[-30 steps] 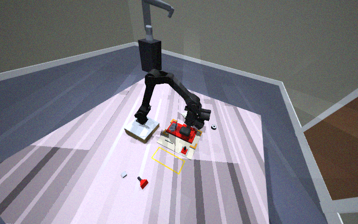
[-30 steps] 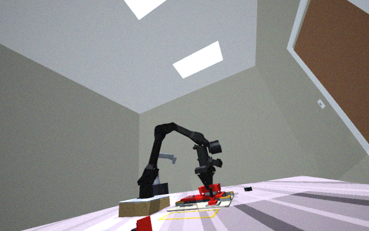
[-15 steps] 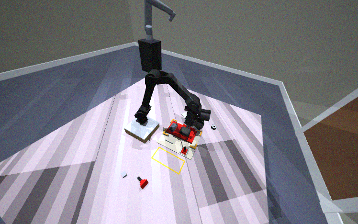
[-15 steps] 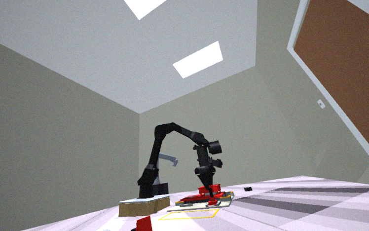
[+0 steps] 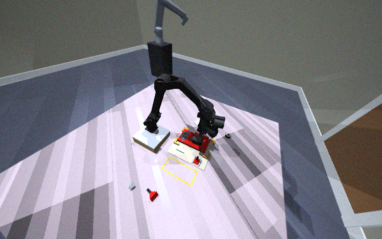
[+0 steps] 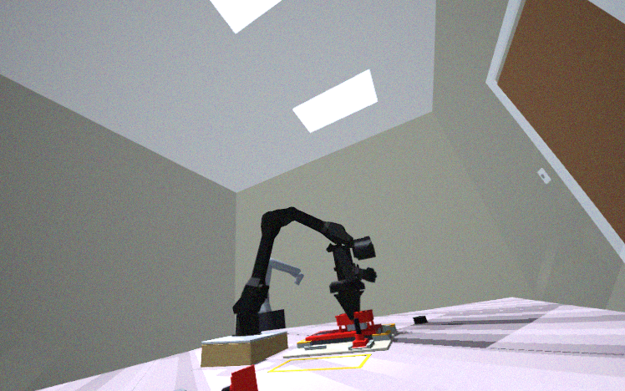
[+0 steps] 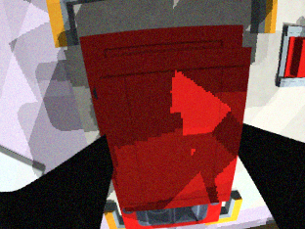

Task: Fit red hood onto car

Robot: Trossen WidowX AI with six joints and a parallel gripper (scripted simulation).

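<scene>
Now: gripper tip 4 cm above the cream jig, 3 cm to the left of it and 2 cm past it. Also, from my gripper tip: small grey cube 41 cm to the right, 17 cm behind, 4 cm below; red hood 1 cm above; white card 18 cm to the left, 8 cm behind, 5 cm below.
</scene>
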